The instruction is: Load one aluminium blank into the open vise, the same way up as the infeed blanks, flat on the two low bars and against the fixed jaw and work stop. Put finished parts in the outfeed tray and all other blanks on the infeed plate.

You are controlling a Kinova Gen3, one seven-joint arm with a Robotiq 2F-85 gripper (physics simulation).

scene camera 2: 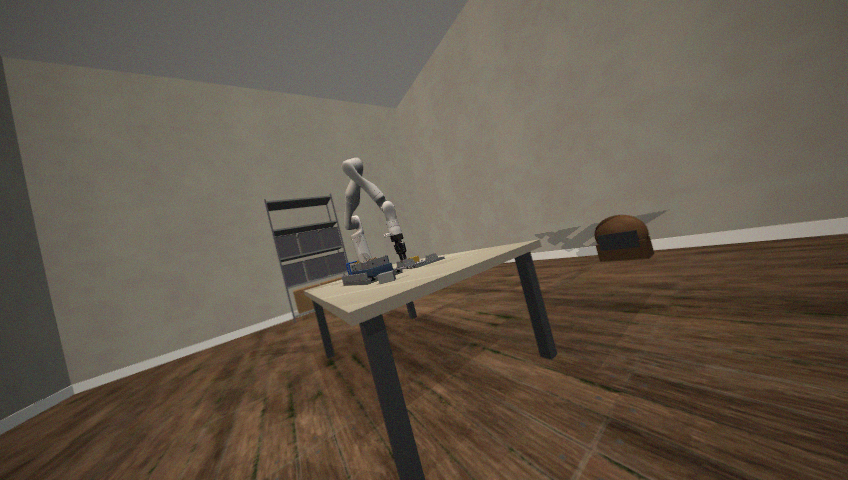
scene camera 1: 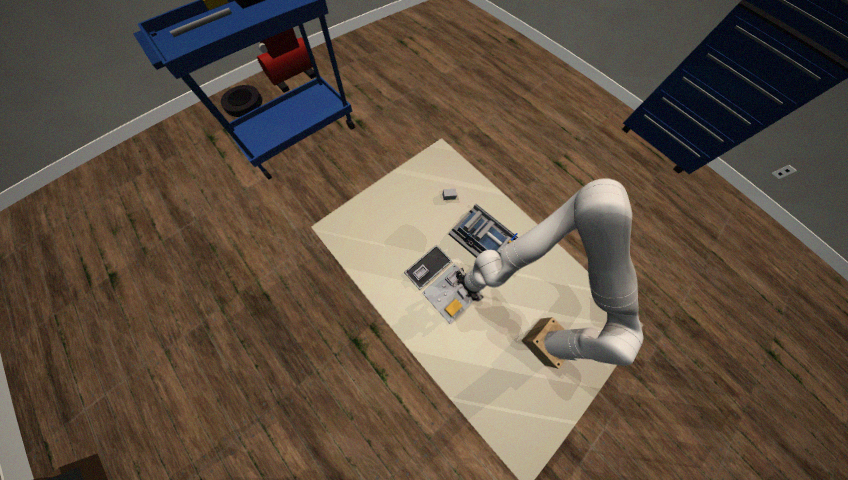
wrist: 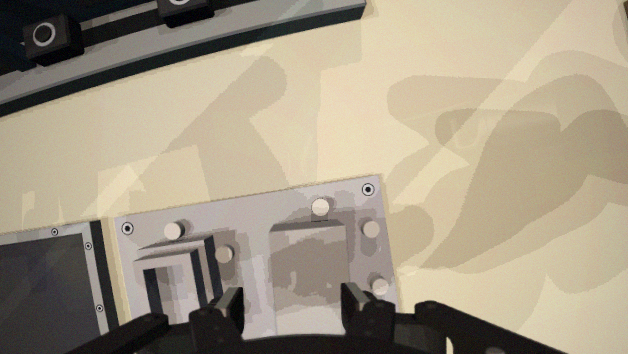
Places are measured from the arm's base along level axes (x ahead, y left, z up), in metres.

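Where they show: gripper, fingertip midpoint: (scene camera 2: 403, 260) (scene camera 1: 463, 288) (wrist: 292, 304); arm's base, origin of the base link: (scene camera 2: 365, 260) (scene camera 1: 555, 343).
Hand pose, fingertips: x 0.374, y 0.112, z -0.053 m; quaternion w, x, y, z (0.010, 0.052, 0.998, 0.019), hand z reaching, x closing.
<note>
Each offset is from my fingertips to the top centre of the thing. "spot": to the spot under its first point.
A plain grey blank {dy -0.008, dx -0.011, dz +0.000 m} (wrist: 310, 270) lies on the infeed plate {dy +0.037, dx +0.020, dz -0.036 m} (scene camera 1: 437, 295) (wrist: 250, 215). My gripper (scene camera 1: 467, 285) (scene camera 2: 402, 255) (wrist: 292, 304) is low over it, fingers part way closed and on either side of it. In the wrist view a strip of plate shows between the left finger and the blank; the right finger is close to its right side. A pocketed part {dy -0.006, dx +0.064, dz -0.001 m} (wrist: 167, 261) lies left of it on the plate. Another pocketed part {dy +0.087, dx +0.168, dz -0.003 m} (scene camera 1: 423, 268) is in the dark outfeed tray {spot: dy -0.024, dx +0.125, dz -0.032 m} (wrist: 91, 270). The vise {dy -0.243, dx +0.092, dz +0.055 m} (scene camera 1: 487, 234) (scene camera 2: 374, 270) (wrist: 260, 30) is partly hidden by the arm.
A yellow block {dy +0.080, dx -0.029, dz +0.000 m} (scene camera 1: 453, 307) is on the infeed plate beside the gripper. Round pegs (wrist: 320, 207) (wrist: 173, 230) stand up near the blank and the pocketed part. A loose grey block {dy -0.268, dx +0.376, dz -0.008 m} (scene camera 1: 449, 194) (scene camera 2: 386, 277) lies on the table beyond the vise. The arm's wooden base (scene camera 1: 544, 342) stands at the right.
</note>
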